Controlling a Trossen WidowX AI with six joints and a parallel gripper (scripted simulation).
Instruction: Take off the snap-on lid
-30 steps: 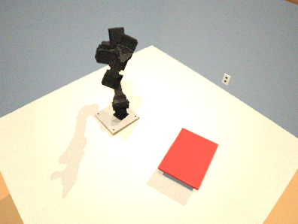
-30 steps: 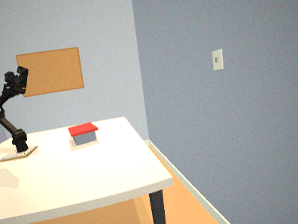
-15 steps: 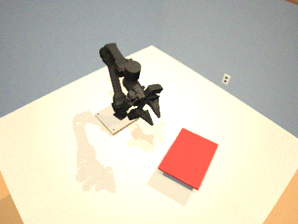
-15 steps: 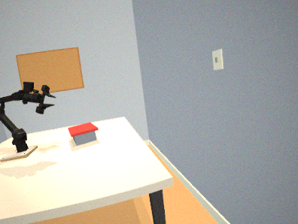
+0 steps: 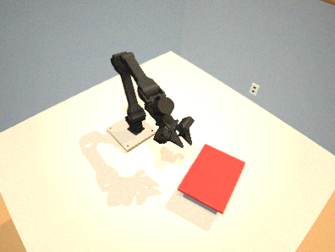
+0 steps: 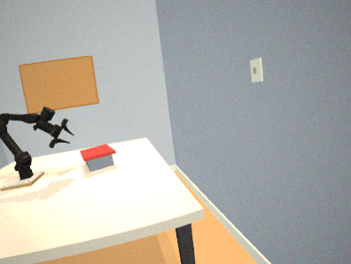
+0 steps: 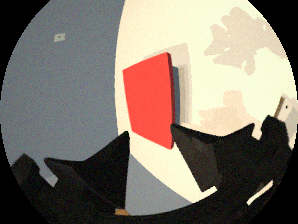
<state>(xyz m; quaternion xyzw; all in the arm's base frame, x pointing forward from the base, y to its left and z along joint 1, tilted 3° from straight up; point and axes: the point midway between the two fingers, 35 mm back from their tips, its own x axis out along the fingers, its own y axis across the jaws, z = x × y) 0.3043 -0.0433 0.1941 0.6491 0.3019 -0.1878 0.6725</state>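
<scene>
My gripper tip is now 13 cm short of the red lid, 2 cm to the right of it and 11 cm above it. The rest, counted from my gripper tip: grey-blue storage box: 13 cm ahead, 2 cm to the left, 15 cm below.
</scene>
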